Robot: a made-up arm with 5 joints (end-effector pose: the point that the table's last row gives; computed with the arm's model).
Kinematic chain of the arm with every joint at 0, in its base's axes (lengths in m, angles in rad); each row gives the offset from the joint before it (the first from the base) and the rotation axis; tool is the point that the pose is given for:
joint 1: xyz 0 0 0.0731 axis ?
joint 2: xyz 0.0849 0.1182 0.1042 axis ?
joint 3: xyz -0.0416 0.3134 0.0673 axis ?
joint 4: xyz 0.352 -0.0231 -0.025 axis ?
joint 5: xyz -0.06 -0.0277 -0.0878 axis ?
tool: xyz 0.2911 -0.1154 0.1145
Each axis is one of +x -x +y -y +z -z.
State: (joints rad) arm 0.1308 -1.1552 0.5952 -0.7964 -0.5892
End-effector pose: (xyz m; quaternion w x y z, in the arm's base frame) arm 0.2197 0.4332 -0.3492 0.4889 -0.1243 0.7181 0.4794
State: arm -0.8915 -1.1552 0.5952 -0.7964 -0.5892
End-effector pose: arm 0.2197 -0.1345 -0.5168 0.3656 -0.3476 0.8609 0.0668
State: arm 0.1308 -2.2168 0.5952 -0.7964 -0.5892
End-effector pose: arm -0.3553 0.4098 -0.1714 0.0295 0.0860 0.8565 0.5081
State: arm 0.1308 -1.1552 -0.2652 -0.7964 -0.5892
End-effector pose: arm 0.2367 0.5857 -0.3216 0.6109 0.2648 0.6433 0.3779
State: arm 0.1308 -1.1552 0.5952 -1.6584 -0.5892
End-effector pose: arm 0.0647 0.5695 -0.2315 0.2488 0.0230 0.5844 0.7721
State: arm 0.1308 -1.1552 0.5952 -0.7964 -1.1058
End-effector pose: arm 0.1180 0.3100 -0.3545 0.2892 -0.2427 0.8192 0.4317
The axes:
joint 1: +x
joint 2: -y
joint 3: -x
joint 4: -z
joint 5: -y

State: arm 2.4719 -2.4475 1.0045 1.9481 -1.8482
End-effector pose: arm -0.1932 -0.1712 0.0250 0.4676 -0.0939 0.7859 0.3936
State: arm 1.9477 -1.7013 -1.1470 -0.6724 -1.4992
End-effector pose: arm -0.1489 0.0263 0.8958 0.3571 -0.4308 -0.2632 -0.7858
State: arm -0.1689 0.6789 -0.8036 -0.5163 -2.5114
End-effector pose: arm 0.4668 0.5019 -0.0913 0.5981 -0.2956 0.6743 0.3165
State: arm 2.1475 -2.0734 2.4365 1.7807 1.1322
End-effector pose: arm -0.1014 -0.2889 0.5125 0.4692 0.3420 -0.7893 -0.1994
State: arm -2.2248 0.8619 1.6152 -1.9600 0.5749
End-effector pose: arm 0.4060 -0.0660 -0.5903 0.1278 0.8268 -0.5457 -0.0480
